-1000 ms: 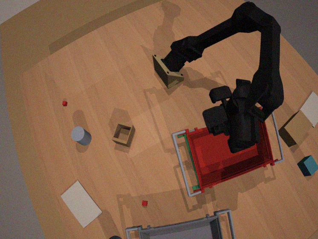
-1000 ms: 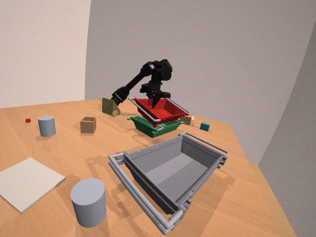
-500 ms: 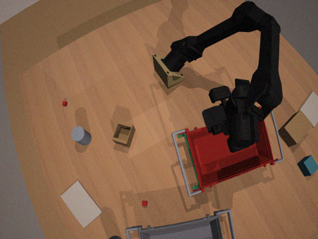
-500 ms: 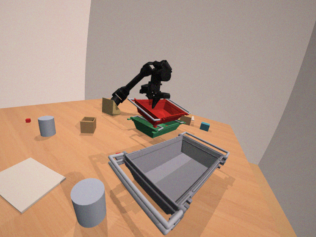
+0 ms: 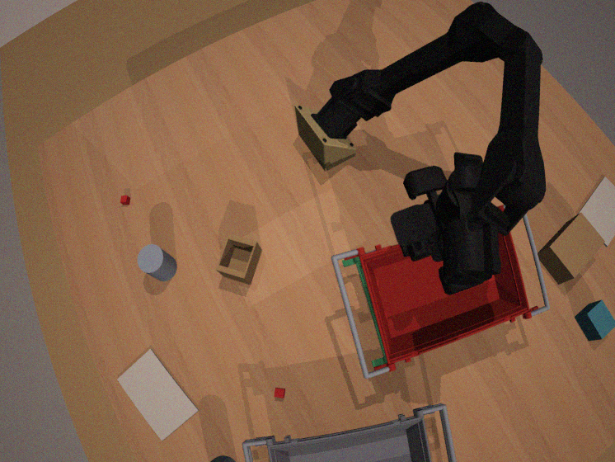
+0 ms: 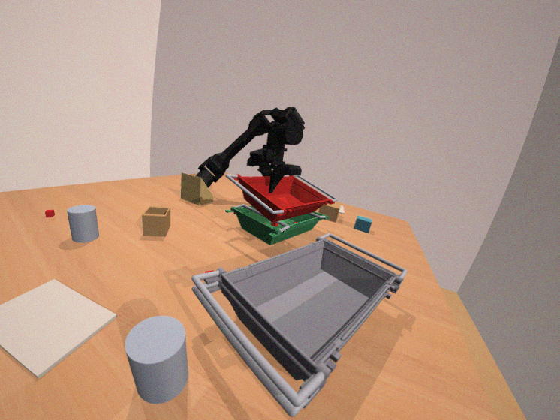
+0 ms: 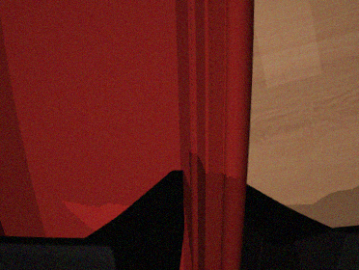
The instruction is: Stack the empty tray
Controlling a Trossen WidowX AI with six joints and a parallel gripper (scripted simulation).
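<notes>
The red tray lies 7 cm ahead of my gripper tip, 2 cm to the right of it and 2 cm above it. From my gripper tip the other things lie so: box 27 cm to the right, 19 cm behind, 9 cm below; then tan block 28 cm to the left, 18 cm ahead, 8 cm below; then teal cube 32 cm ahead, 23 cm to the left, 8 cm below.
</notes>
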